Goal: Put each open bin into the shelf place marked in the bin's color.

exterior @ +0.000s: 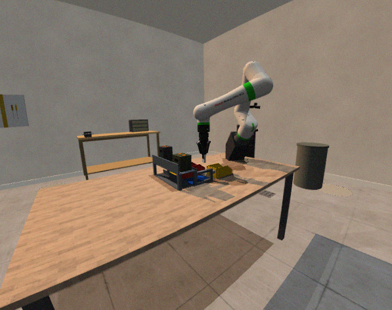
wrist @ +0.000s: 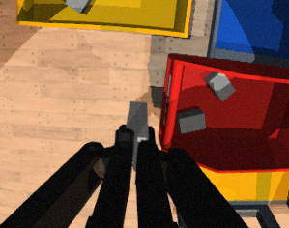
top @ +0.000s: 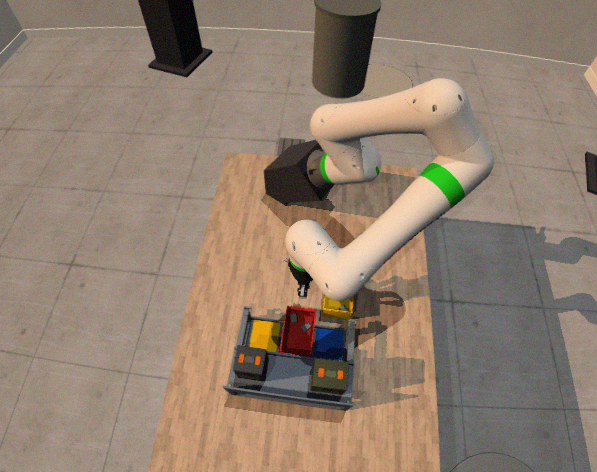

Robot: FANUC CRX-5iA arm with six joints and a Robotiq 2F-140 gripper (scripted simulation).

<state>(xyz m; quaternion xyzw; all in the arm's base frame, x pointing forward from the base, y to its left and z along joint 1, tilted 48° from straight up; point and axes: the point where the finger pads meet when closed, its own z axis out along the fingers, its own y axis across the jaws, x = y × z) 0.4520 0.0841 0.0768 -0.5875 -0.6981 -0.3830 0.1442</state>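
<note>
My hand is 110 mm short of the red bin, 60 mm above it and 30 mm to the right of it. The rest, counted from my hand: yellow bin 110 mm to the left, 80 mm behind, 70 mm below; then blue-marked place 150 mm to the left, 140 mm ahead, 100 mm below; then red mark 170 mm ahead, 100 mm below, 40 mm to the left.
</note>
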